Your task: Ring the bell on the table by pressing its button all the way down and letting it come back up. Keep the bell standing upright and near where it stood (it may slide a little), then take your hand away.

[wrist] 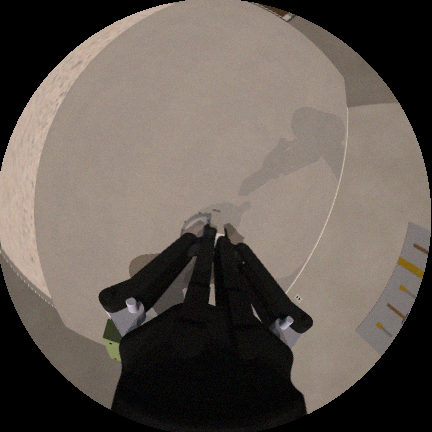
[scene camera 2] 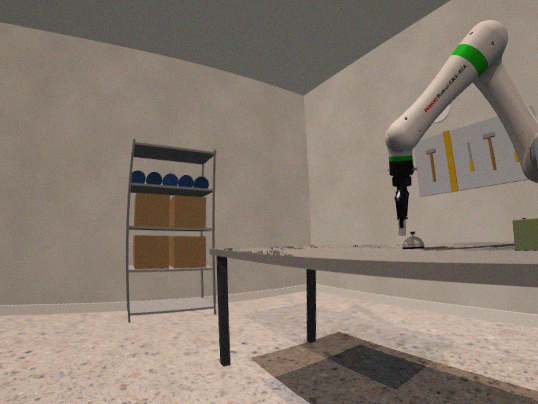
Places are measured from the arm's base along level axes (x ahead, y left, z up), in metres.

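Pixels of known places: gripper, fingertip midpoint: (wrist: 214, 219) (scene camera 2: 402, 235).
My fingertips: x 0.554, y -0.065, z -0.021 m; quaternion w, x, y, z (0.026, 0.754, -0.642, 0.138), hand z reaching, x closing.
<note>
For each thing: its top centre in the pictures, then the offset to it from my fingertips. "*": a spot on its surface instead. Level surfaces: height alone.
- silver bell, top centre: (scene camera 2: 412, 231) dy -0.006, dx -0.044, dz +0.012 m
- table, surface height: dz -0.054 m
- dome, surface spot: (wrist: 194, 223) * dy +0.020, dx -0.021, dz -0.025 m
A silver bell (scene camera 2: 413, 243) with a small dark button on top stands upright on the table (scene camera 2: 350, 257) (wrist: 150, 125) in the scene view. In the wrist view, part of the bell's pale rim and dome (wrist: 194, 223) shows just left of the fingertips; the rest is hidden behind the fingers. My gripper (scene camera 2: 402, 231) (wrist: 214, 219) is shut and empty and points down. In the scene view its tips are a little above the button's height and slightly left of it, apart from the bell.
A green box (scene camera 2: 526, 235) (wrist: 113, 346) stands right of the bell in the scene view. A tool board (scene camera 2: 462, 180) (wrist: 369, 330) hangs on the wall beyond the table. A shelf rack (scene camera 2: 214, 200) with brown boxes and blue round things stands away at the left.
</note>
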